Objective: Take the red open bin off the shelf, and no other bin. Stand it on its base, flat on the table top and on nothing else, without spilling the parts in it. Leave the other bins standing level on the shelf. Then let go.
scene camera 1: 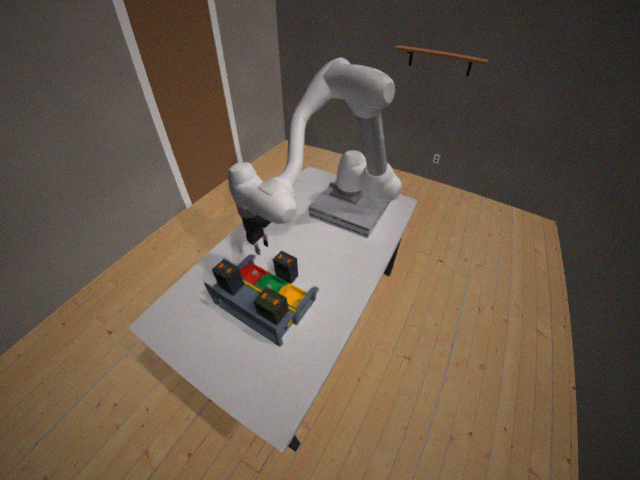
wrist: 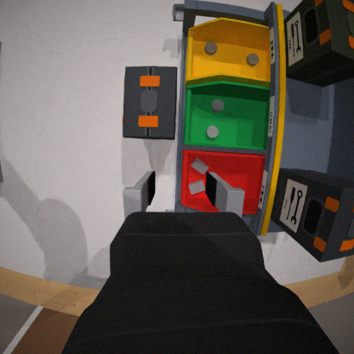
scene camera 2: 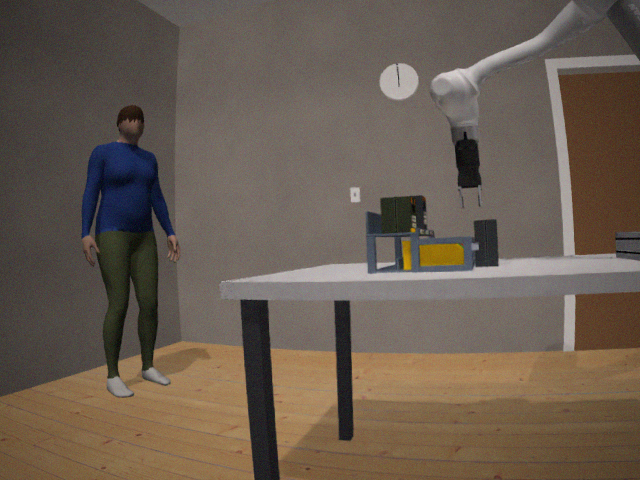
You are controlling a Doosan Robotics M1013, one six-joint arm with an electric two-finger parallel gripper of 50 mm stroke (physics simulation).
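Pixels of known places: gripper, fingertip midpoint: [scene camera 1: 262, 249] [scene camera 2: 471, 207]; arm's base, origin of the base link: [scene camera 1: 348, 192].
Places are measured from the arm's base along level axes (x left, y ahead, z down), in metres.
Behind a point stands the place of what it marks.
The red open bin [scene camera 1: 248, 269] @[x -0.164, y 0.765, z 0.030 m] [wrist: 235, 180] sits at one end of the blue-grey shelf [scene camera 1: 248, 314] @[x 0.045, y 0.988, z -0.068 m] [scene camera 2: 371, 253] @[x 0.178, y 0.981, z 0.020 m] [wrist: 305, 115], with grey parts inside. Beside it stand the green bin [scene camera 1: 273, 282] @[x -0.032, y 0.748, z 0.063 m] [wrist: 240, 117] and, at the far end, the yellow bin [scene camera 1: 293, 295] @[x 0.090, y 0.761, z 0.063 m] [scene camera 2: 442, 255] @[x 0.156, y 0.799, z 0.032 m] [wrist: 225, 65], both with grey parts. My gripper [scene camera 1: 262, 248] @[x -0.090, y 0.717, z -0.105 m] [scene camera 2: 470, 206] @[x -0.090, y 0.717, z -0.105 m] [wrist: 180, 182] is open and empty, pointing down well above the shelf's bin row. In the wrist view one finger overlaps the red bin and the other shows over the table. Scene camera 2 does not show the red bin.
A dark case [scene camera 1: 285, 267] @[x 0.025, y 0.712, z -0.047 m] [scene camera 2: 486, 242] @[x 0.045, y 0.679, z 0.005 m] [wrist: 162, 102] stands on the white table [scene camera 1: 206, 356] @[x -0.056, y 1.186, z 0.072 m] close to the bins' open side. Another dark case [scene camera 1: 227, 276] @[x -0.091, y 0.929, z -0.148 m] [wrist: 320, 210] and an olive case [scene camera 1: 271, 305] @[x 0.124, y 0.934, z -0.125 m] [scene camera 2: 395, 215] @[x 0.152, y 0.918, z -0.076 m] [wrist: 320, 45] stand on the shelf's upper deck. A person [scene camera 2: 129, 191] stands beyond the table.
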